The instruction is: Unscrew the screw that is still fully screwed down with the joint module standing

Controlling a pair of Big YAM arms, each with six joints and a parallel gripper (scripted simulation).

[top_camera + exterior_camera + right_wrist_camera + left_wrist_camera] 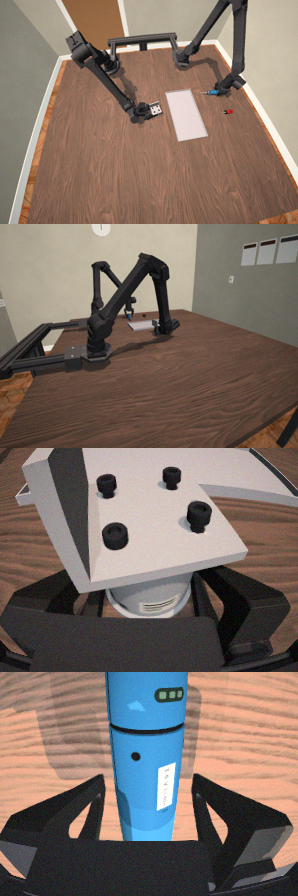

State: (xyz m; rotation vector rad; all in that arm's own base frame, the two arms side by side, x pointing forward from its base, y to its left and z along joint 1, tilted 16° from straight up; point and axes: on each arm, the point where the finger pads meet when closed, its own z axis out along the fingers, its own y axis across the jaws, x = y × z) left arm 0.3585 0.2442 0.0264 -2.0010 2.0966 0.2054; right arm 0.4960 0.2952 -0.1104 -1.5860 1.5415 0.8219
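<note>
The joint module body lies 1 cm above my right hand. The rest, counted from my right hand: bracket (5 cm above); flat tray (3 cm ahead, 23 cm to the left, 2 cm below); small red-handled screwdriver (7 cm ahead, 57 cm to the left, 1 cm below).
</note>
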